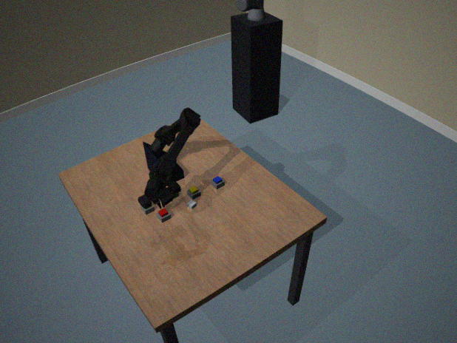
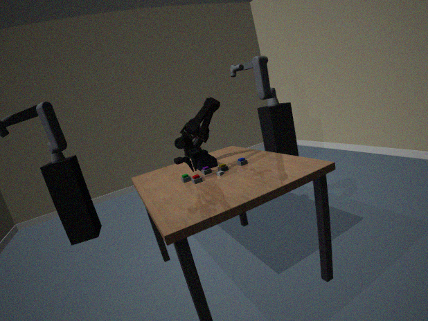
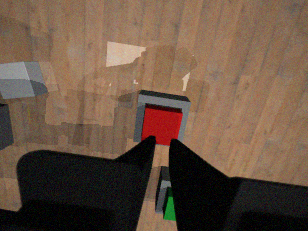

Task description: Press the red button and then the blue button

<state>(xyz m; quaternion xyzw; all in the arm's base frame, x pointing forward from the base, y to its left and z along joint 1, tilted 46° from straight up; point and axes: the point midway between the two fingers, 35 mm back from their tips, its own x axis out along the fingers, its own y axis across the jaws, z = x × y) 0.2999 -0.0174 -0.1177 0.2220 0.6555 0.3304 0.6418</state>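
The red button is 30 mm below my gripper tip. Also, from my gripper tip: green button 80 mm behind, 50 mm to the right, 30 mm below; then small white block 140 mm to the left, 60 mm below; then purple button 110 mm behind, 90 mm to the left, 30 mm below.
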